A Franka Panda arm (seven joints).
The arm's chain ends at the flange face. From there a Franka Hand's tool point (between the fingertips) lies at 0.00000 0.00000 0.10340 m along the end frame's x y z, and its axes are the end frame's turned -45 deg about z.
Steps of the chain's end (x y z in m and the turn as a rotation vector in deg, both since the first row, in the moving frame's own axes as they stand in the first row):
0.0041 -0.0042 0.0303 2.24 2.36 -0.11
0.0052 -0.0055 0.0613 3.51 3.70 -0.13
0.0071 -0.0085 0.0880 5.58 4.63 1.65
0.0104 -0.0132 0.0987 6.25 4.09 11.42
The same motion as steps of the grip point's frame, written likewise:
0.0117 0.0001 0.0301 -0.08 3.25 -0.11
0.0168 0.0000 0.0609 -0.13 5.10 -0.13
0.0240 -0.0020 0.0872 0.67 7.22 1.65
0.0300 -0.0034 0.0978 1.53 7.31 11.42

